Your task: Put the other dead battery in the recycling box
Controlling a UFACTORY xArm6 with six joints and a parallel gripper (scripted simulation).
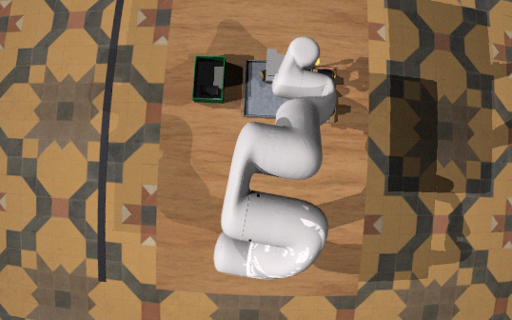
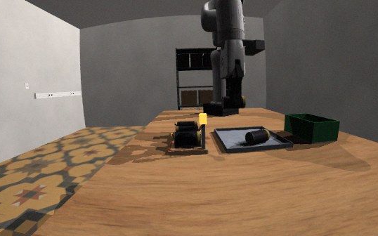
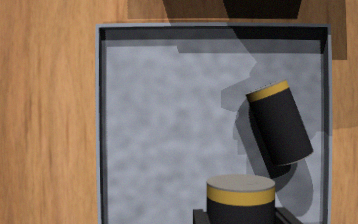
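Now: the green recycling box 60 mm ahead of my hand, 250 mm to the left of it and 110 mm below it. From my hand the other things lie so: grey tray (10 mm ahead, 50 mm to the left, 120 mm below).
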